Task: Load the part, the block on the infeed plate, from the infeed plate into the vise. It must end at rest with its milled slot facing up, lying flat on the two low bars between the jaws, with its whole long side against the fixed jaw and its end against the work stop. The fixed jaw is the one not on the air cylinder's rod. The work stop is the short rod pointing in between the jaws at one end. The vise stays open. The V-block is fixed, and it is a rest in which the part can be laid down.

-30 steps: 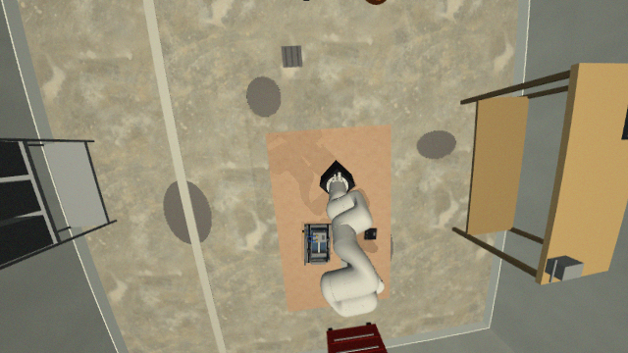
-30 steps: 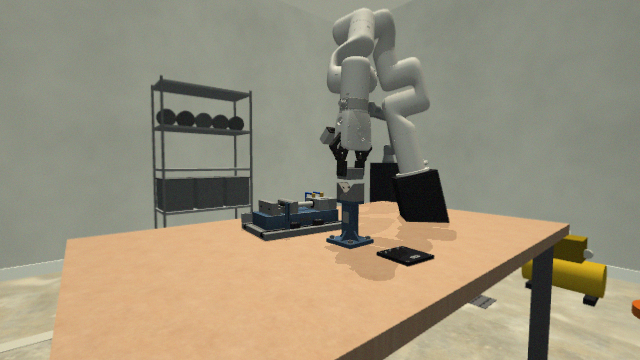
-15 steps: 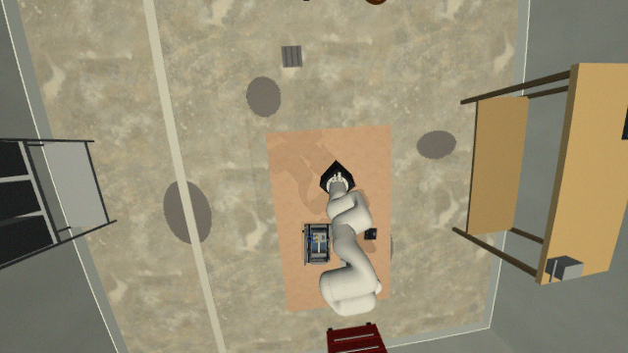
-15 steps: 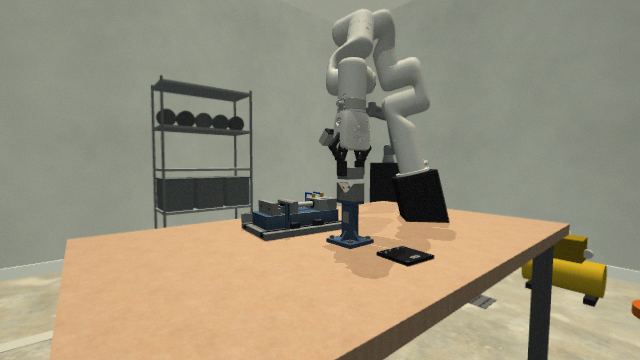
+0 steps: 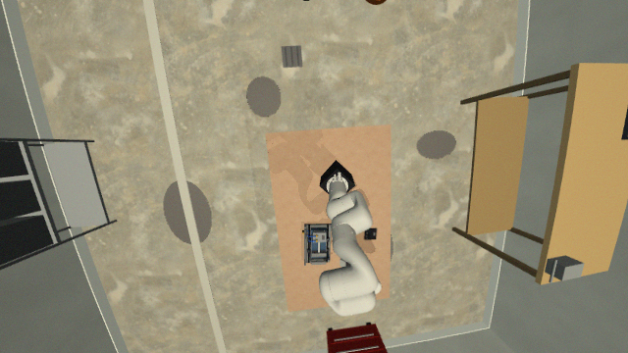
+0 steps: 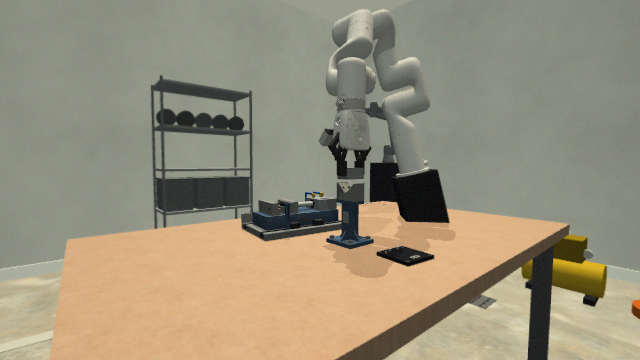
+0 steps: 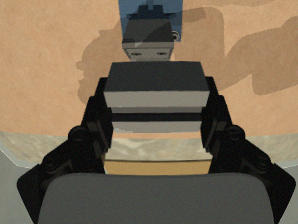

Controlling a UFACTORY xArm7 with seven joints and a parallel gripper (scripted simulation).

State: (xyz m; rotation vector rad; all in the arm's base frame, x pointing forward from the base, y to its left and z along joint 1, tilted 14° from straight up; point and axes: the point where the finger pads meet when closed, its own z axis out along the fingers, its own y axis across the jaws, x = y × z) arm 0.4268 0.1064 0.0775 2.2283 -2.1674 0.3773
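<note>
My hand is right at the grey block. Round my hand: work stop 180 mm to the right, 110 mm below, 90 mm ahead; grey V-block 60 mm below, 20 mm to the left, 10 mm ahead; cylinder rod 220 mm to the right, 120 mm below.
</note>
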